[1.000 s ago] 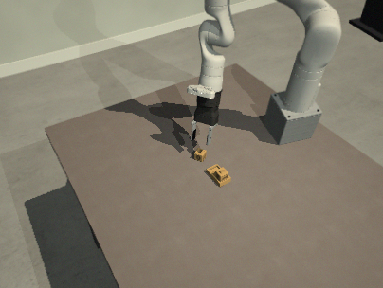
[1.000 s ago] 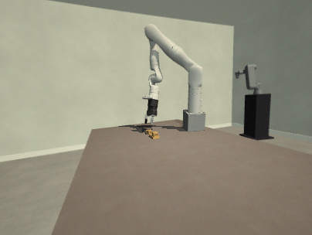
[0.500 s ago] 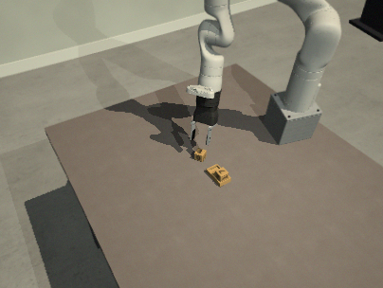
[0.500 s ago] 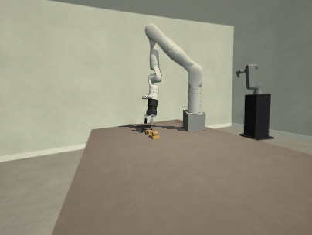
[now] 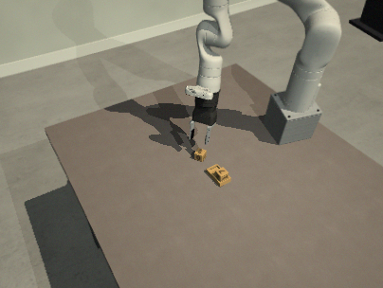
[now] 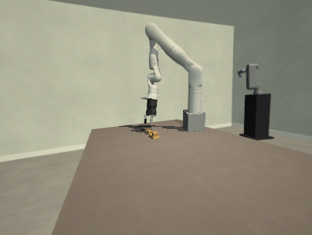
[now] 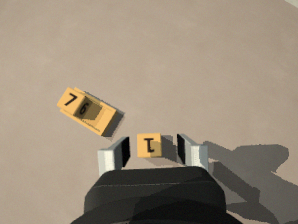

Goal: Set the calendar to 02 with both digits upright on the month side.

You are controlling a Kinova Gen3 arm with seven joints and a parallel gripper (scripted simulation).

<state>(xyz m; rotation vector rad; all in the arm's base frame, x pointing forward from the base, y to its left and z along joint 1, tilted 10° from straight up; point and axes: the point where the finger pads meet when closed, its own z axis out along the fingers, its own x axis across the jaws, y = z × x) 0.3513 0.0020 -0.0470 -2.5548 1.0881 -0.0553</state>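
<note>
My hand is 10 mm to the right of the orange cube and 80 mm above it. Also, from my hand: tray: 30 mm behind, 110 mm to the left, 80 mm below.
</note>
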